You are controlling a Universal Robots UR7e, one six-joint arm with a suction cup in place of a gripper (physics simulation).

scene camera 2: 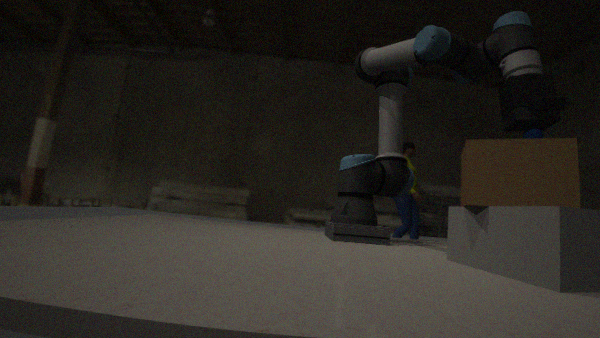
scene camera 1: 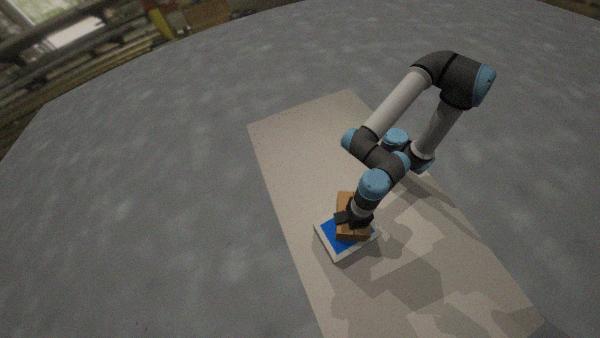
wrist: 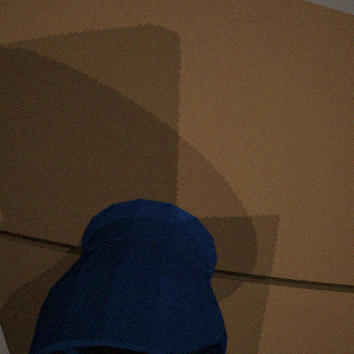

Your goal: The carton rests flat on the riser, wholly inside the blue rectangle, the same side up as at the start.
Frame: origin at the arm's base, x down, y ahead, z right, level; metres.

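Seen in the pictures: hand, tool point: [wrist: 143, 246]; arm's base, link origin: [scene camera 2: 353, 224].
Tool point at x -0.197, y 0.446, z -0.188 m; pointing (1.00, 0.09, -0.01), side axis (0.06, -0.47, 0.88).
Pixels of each thing's top centre, then the offset from my tool point to it. Level surfaces: height alone.
- brown carton, top centre: [wrist: 293, 283] [scene camera 2: 510, 147] [scene camera 1: 353, 212] dx -0.003, dy -0.030, dz +0.031 m
- grey riser, top centre: [scene camera 2: 534, 210] [scene camera 1: 347, 228] dx +0.127, dy +0.003, dz +0.012 m
- blue rectangle, top centre: [scene camera 1: 347, 228] dx +0.127, dy +0.003, dz +0.012 m
- beige mat, surface height: dx +0.247 m
The brown carton [scene camera 1: 345, 200] [scene camera 2: 520, 172] [wrist: 263, 123] stands flat on the grey riser [scene camera 1: 345, 253] [scene camera 2: 516, 243]. The blue rectangle [scene camera 1: 330, 236] shows only to the carton's left and front; the rest is covered. My blue suction cup [scene camera 2: 533, 133] [wrist: 140, 274] sits on the carton's top face, close to the seam line across it. In the first scene view the dark wrist tool [scene camera 1: 354, 220] hides the contact. The carton fills the whole wrist view.
The riser stands on a beige mat [scene camera 1: 293, 147] on the grey floor. The arm's base [scene camera 2: 356, 231] is behind and to the left of the riser. A person in yellow and blue [scene camera 2: 408, 189] walks just behind the base. Stacked timber [scene camera 1: 83, 50] lies far back left.
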